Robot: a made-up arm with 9 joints. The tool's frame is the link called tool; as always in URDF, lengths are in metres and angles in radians. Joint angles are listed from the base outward.
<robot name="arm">
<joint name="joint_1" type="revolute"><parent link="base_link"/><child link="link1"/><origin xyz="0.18 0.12 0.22"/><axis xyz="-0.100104 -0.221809 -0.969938"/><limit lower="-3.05" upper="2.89"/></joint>
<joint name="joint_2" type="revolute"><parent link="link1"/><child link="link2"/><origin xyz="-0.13 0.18 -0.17"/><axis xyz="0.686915 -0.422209 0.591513"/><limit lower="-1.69" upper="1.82"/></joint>
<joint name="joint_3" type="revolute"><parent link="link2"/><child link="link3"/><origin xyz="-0.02 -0.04 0"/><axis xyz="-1 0 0"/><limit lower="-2.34" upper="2.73"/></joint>
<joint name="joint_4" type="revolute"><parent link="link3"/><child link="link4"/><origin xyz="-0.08 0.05 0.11"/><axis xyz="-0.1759 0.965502 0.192"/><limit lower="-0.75" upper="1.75"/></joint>
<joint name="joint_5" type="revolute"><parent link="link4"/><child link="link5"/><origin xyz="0.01 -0.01 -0.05"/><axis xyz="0 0 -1"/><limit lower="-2.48" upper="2.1"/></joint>
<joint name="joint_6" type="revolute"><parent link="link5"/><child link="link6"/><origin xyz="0.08 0.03 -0.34"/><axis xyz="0 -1 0"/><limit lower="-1.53" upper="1.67"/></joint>
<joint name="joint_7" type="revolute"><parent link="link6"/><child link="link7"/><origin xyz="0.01 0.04 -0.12"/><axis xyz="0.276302 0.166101 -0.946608"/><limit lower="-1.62" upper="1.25"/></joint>
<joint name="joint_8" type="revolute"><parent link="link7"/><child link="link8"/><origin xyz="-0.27 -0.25 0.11"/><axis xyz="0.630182 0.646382 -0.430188"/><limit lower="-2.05" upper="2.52"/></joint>
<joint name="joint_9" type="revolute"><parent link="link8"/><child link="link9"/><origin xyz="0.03 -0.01 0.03"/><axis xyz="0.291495 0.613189 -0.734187"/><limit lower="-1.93" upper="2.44"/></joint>
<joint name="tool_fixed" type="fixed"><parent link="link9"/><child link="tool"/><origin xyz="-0.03 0.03 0.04" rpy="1.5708 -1.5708 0"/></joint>
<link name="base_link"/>
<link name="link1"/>
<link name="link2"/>
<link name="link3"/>
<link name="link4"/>
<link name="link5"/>
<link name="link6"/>
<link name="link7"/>
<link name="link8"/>
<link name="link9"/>
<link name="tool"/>
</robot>
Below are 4 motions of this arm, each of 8 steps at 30 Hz.
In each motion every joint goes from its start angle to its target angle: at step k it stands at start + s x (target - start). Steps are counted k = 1, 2, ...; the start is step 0. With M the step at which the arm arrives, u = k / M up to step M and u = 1 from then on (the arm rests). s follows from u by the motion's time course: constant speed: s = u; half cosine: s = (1 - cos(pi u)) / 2; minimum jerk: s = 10 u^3 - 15 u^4 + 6 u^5.
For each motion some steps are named. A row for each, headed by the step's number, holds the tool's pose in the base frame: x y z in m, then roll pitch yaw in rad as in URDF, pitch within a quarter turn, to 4 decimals.
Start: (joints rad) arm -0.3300 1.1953 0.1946 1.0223 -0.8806 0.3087 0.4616 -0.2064 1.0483
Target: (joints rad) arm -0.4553 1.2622 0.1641 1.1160 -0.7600 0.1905 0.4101 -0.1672 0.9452
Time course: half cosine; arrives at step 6
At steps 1, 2, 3, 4, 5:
1: 0.0025 -0.0556 -0.3464 2.1997 -0.6729 0.5403
2: 0.0073 -0.0603 -0.3405 2.1869 -0.6793 0.5868
3: 0.0144 -0.0661 -0.3325 2.1689 -0.6875 0.6514
4: 0.0220 -0.0711 -0.3246 2.1504 -0.6951 0.7172
5: 0.0278 -0.0742 -0.3189 2.1366 -0.7003 0.7660

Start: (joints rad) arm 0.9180 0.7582 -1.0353 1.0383 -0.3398 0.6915 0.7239 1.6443 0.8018
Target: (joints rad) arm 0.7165 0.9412 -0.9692 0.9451 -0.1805 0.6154 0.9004 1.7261 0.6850
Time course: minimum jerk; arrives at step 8
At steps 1, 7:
1: -0.0645 0.5197 -0.5742 -3.1045 1.1391 0.4449
7: -0.1818 0.4636 -0.5488 -2.7180 1.3130 0.9014

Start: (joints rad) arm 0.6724 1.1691 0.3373 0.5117 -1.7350 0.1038 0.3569 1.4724 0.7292
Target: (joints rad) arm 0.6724 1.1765 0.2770 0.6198 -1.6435 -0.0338 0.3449 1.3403 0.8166
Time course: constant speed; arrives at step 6
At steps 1, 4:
1: 0.4245 0.1860 -0.3316 1.4431 -0.0244 0.2284
4: 0.4001 0.1844 -0.3279 1.3935 -0.0124 0.2204

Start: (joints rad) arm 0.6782 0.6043 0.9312 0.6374 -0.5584 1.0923 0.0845 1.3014 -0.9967
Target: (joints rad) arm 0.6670 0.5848 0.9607 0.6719 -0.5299 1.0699 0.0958 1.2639 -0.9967
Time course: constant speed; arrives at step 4
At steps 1, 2, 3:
1: -0.1965 -0.0480 -0.3254 -1.6743 -1.0627 -2.7109
2: -0.2077 -0.0446 -0.3186 -1.6573 -1.0759 -2.7410
3: -0.2188 -0.0411 -0.3117 -1.6387 -1.0888 -2.7725

